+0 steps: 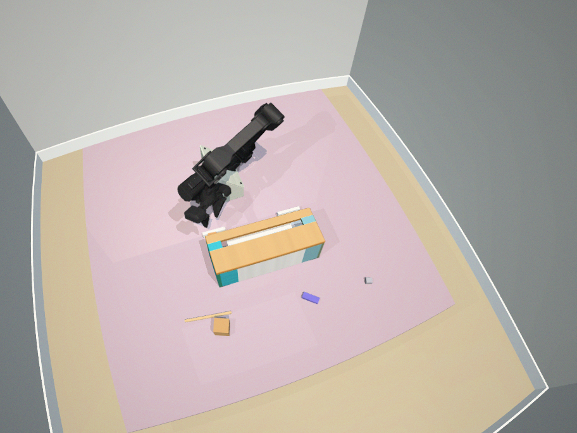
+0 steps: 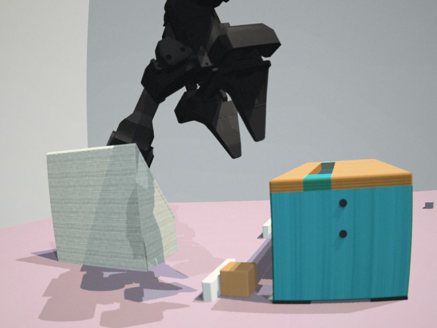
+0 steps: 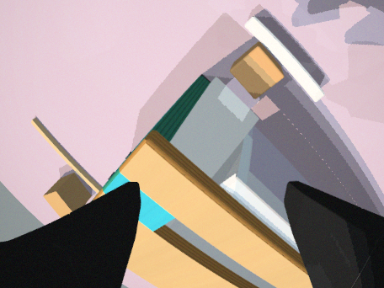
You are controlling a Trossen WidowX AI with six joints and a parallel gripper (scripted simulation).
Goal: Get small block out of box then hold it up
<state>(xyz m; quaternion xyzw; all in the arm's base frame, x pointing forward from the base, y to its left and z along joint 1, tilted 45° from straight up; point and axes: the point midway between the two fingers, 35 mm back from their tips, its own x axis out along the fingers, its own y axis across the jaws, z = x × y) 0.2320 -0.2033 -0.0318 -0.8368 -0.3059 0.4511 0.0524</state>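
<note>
My gripper tip is now 14 cm above the small block and 2 cm past it. Round my gripper tip: thin stick: 25 cm ahead, 16 cm below, 15 cm to the right; then box: 14 cm to the left, 10 cm below, 8 cm ahead.
</note>
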